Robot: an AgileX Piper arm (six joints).
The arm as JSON. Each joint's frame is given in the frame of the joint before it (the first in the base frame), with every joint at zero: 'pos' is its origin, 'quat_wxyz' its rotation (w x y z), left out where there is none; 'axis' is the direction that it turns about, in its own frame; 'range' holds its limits. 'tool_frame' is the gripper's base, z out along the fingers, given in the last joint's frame.
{
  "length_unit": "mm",
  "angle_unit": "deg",
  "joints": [
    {
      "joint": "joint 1",
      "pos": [
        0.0,
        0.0,
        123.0
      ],
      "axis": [
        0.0,
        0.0,
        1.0
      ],
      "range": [
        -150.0,
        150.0
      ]
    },
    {
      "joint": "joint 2",
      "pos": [
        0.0,
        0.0,
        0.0
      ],
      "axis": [
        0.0,
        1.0,
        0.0
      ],
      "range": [
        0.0,
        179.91
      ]
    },
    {
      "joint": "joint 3",
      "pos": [
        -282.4,
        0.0,
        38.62
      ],
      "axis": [
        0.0,
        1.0,
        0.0
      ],
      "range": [
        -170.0,
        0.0
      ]
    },
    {
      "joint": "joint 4",
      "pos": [
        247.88,
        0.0,
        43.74
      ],
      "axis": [
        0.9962,
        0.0,
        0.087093
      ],
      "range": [
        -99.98,
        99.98
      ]
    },
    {
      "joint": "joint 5",
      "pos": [
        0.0,
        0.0,
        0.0
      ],
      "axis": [
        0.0,
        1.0,
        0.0
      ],
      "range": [
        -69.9,
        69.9
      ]
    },
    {
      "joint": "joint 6",
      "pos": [
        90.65,
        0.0,
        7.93
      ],
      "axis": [
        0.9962,
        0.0,
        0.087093
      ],
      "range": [
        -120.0,
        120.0
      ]
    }
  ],
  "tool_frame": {
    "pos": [
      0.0,
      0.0,
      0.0
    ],
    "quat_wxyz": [
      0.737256,
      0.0,
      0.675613,
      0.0
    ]
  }
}
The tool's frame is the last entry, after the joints.
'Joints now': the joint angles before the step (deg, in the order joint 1, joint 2, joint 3, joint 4, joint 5, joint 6). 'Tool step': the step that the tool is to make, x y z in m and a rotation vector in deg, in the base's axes. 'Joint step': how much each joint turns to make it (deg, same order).
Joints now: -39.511 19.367 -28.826 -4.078 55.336 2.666
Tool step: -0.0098 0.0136 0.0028 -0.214 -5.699 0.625
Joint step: -0.089 -5.585 0.007 3.315 1.060 0.364
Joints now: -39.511 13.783 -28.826 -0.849 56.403 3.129
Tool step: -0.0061 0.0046 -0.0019 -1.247 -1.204 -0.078
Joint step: 0.063 -2.805 0.530 -0.268 0.553 0.060
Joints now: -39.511 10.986 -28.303 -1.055 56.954 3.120
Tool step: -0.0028 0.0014 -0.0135 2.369 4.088 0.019
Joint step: -0.016 -0.616 1.815 -0.465 3.454 -0.464
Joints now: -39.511 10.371 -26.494 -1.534 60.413 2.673
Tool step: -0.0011 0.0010 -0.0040 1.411 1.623 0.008
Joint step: -0.006 0.012 0.356 0.079 1.782 -0.045
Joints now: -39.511 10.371 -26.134 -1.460 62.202 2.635
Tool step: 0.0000 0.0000 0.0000 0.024 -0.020 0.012
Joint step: 0.061 0.000 0.000 -0.018 0.002 0.064
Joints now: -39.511 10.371 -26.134 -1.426 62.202 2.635
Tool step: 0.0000 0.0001 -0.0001 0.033 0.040 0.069
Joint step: 0.006 -0.008 0.008 0.054 0.050 -0.068
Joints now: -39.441 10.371 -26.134 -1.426 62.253 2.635
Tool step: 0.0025 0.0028 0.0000 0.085 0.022 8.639
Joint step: 8.582 0.065 -0.008 0.091 0.009 -0.038
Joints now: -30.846 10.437 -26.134 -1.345 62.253 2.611
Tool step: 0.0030 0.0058 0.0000 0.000 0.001 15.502
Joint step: 15.502 -0.006 -0.001 0.000 0.009 -0.001
